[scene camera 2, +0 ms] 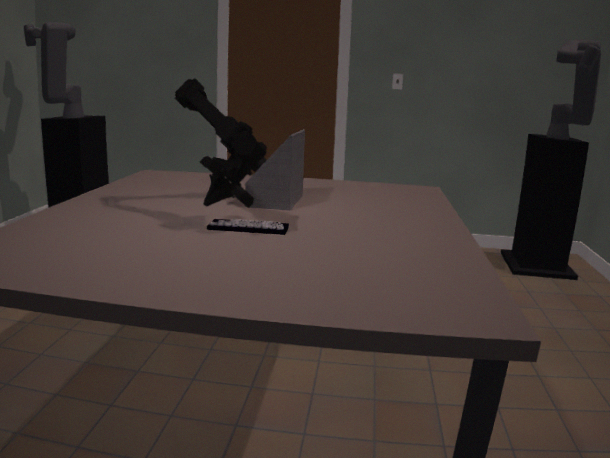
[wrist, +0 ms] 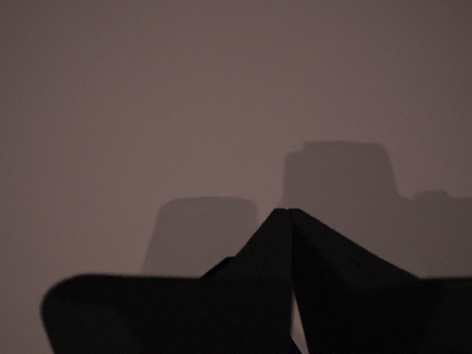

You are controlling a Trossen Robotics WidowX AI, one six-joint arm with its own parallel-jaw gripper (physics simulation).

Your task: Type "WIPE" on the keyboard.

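Seen in the pictures: gripper, fingertip midpoint: [scene camera 2: 204,205] [wrist: 285,221]; arm's base, origin of the base link: [scene camera 2: 263,168].
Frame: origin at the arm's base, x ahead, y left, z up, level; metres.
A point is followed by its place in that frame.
The keyboard [scene camera 2: 248,226] {y 0.062, x 0.356, z -0.096 m}, a thin black bar with pale keys, lies flat on the table [scene camera 2: 320,280] {y 0.302, x 0.635, z -0.110 m}. Its letters are too small to read. My gripper [scene camera 2: 206,203] {y -0.049, x 0.385, z -0.040 m} [wrist: 285,221] {y -0.049, x 0.385, z -0.040 m} is shut, its two dark fingertips meeting with nothing between them. In the scene view it points down, behind the keyboard and near its left end; its exact height above the table is hard to tell. In the wrist view the fingertips stand against the tabletop [wrist: 150,100] {y -0.052, x 0.470, z -0.110 m} and shadows. A small very dark edge shows beside the left finger there; I cannot tell what it is.
A grey wedge-shaped block [scene camera 2: 277,175] {y 0.076, x 0.106, z -0.001 m} stands on the table behind the keyboard, close to the right of my arm [scene camera 2: 242,145] {y 0.066, x 0.421, z 0.126 m}. Two grey arms on black pedestals [scene camera 2: 75,160] [scene camera 2: 547,205] stand beyond the table at left and right.
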